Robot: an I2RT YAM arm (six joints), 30 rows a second.
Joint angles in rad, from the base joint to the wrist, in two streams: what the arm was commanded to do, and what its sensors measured. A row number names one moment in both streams.
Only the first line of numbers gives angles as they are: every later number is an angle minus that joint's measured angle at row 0.
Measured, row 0:
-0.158, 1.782, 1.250, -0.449, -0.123, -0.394
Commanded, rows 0 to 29:
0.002, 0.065, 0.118, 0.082, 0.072, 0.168
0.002, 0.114, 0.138, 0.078, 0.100, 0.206
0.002, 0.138, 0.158, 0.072, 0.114, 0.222
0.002, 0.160, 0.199, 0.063, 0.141, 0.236
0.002, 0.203, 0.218, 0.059, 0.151, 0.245
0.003, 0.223, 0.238, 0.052, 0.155, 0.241
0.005, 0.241, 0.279, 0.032, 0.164, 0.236
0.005, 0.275, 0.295, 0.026, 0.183, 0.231
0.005, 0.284, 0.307, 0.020, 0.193, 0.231
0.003, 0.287, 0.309, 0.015, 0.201, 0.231
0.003, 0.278, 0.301, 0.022, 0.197, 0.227
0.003, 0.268, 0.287, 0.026, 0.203, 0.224
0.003, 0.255, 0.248, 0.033, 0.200, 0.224
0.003, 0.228, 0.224, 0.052, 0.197, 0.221
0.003, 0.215, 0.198, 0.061, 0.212, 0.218
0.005, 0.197, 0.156, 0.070, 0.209, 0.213
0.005, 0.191, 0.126, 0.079, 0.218, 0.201
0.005, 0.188, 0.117, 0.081, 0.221, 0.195
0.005, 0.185, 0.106, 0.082, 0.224, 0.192
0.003, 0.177, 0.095, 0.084, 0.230, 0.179
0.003, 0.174, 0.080, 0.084, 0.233, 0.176
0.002, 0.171, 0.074, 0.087, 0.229, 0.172
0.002, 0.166, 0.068, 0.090, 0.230, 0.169
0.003, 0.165, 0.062, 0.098, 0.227, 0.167
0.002, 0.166, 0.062, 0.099, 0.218, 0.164
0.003, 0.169, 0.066, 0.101, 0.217, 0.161
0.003, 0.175, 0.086, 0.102, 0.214, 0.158
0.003, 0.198, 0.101, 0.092, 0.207, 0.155
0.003, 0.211, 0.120, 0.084, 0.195, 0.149
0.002, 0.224, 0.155, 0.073, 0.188, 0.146
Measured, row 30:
0.003, 0.195, 0.091, 0.100, 0.186, 0.174
